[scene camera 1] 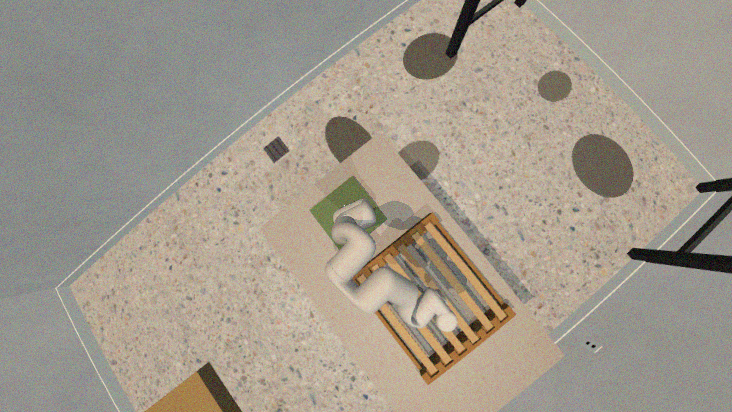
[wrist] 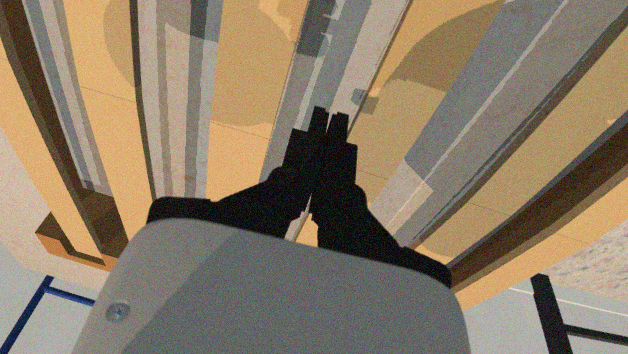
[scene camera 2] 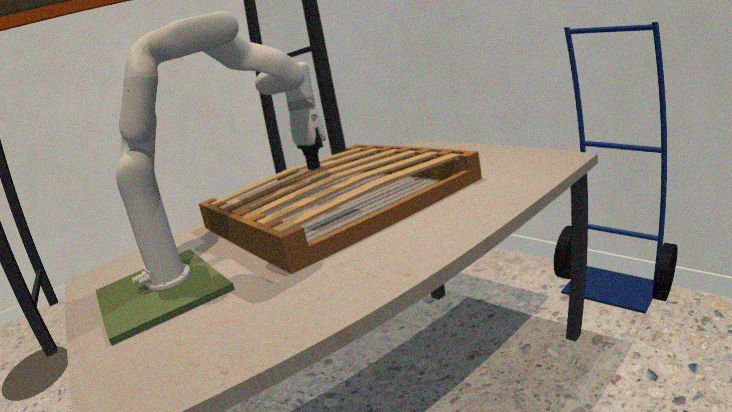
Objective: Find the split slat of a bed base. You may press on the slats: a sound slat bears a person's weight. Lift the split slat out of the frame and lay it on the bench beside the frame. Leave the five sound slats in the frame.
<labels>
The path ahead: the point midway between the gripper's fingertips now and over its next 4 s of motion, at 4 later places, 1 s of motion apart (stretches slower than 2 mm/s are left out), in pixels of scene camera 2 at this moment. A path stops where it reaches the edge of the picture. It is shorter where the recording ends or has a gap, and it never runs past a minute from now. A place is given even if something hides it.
My gripper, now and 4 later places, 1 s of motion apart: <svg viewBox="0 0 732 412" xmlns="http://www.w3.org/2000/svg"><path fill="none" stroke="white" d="M314 168L315 175L317 182L314 168L309 171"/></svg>
</labels>
